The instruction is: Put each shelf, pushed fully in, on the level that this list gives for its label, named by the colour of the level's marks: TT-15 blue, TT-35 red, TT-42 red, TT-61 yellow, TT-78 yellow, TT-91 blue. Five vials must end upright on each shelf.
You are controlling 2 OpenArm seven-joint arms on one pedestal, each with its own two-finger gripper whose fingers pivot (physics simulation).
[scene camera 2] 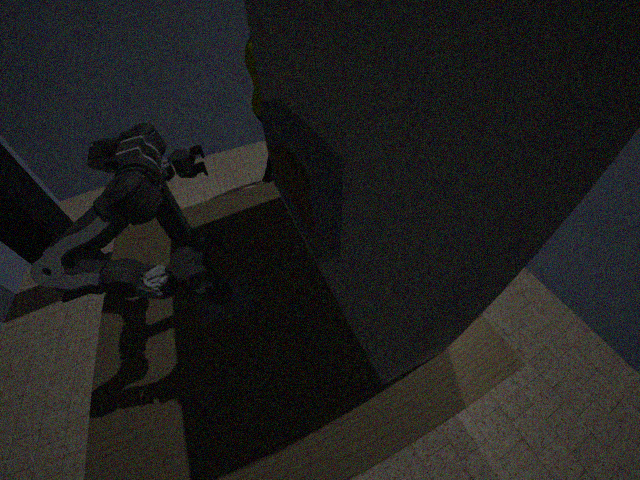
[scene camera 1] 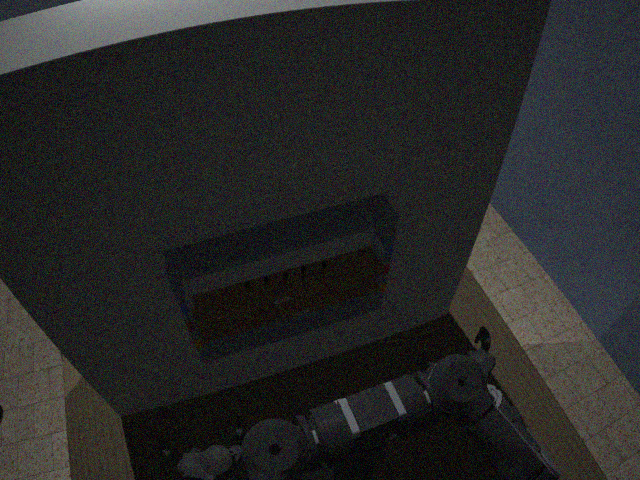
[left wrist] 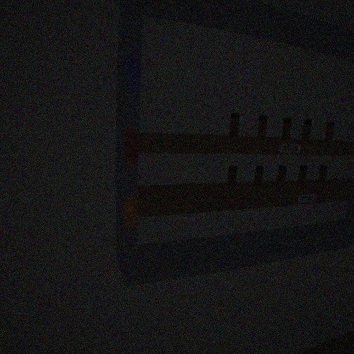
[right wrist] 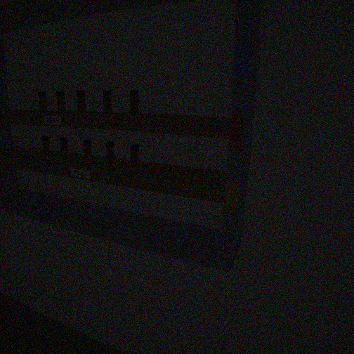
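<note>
The dark blue rack (scene camera 1: 279, 232) (scene camera 2: 328, 191) (left wrist: 128, 260) (right wrist: 150, 237) stands upright with blue, red and yellow side marks. An upper brown shelf (left wrist: 200, 145) (right wrist: 185, 123) lies level with the red marks. A lower brown shelf (left wrist: 185, 200) (right wrist: 175, 180) lies by the yellow marks. Both carry several upright dark vials (left wrist: 235, 125) (right wrist: 134, 102). Their labels are too dark and blurred to read. My left gripper (scene camera 2: 203, 160) is open and empty, apart from the rack. My right gripper (scene camera 1: 481, 339) is largely hidden in the dark but looks open and empty, off the rack's front.
A large dark grey panel (scene camera 1: 258, 129) (scene camera 2: 465, 180) surrounds the rack. A dark surface (scene camera 2: 268, 310) lies in front of it, with a light wooden border (scene camera 1: 506, 330) (scene camera 2: 413, 392). A bit of yellow (scene camera 2: 250, 67) shows at the panel's edge in scene camera 2.
</note>
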